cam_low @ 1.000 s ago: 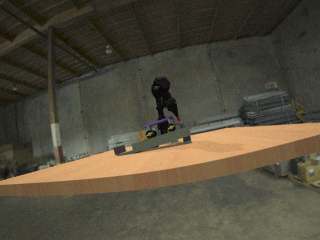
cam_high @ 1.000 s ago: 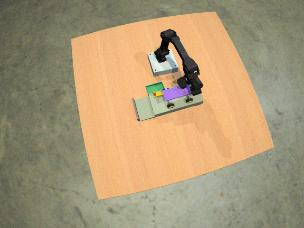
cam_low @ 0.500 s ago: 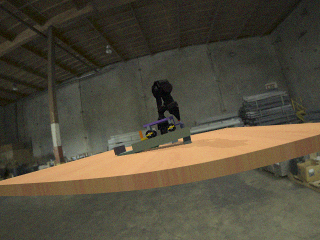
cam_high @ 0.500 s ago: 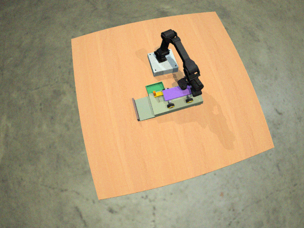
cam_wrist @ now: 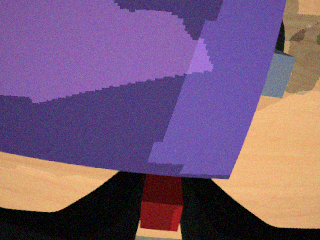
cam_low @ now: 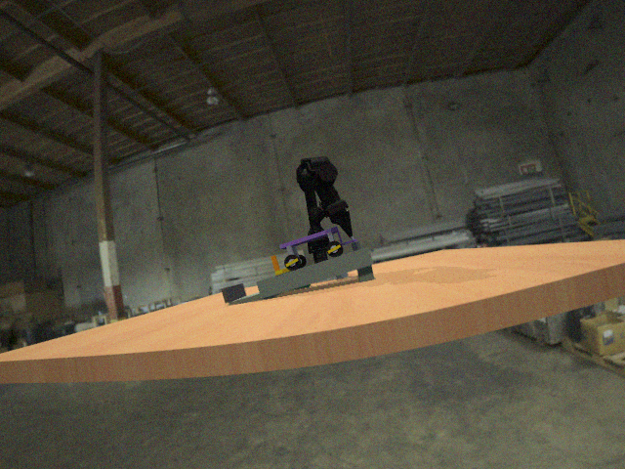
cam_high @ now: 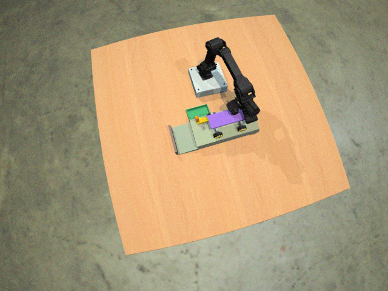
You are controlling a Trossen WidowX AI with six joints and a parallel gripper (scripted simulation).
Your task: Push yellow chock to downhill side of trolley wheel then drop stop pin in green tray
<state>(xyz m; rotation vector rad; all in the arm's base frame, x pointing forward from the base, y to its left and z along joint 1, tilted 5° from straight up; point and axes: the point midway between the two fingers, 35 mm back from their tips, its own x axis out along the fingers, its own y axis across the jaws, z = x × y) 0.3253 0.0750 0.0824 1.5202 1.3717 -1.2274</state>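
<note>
My gripper tip is 140 mm past the green tray, 210 mm to the left of it and 140 mm above it. From my gripper tip the other things lie so: grey ramp 120 mm to the right, 90 mm below; purple trolley 120 mm to the right, 20 mm below; red-headed stop pin right at my gripper tip.
</note>
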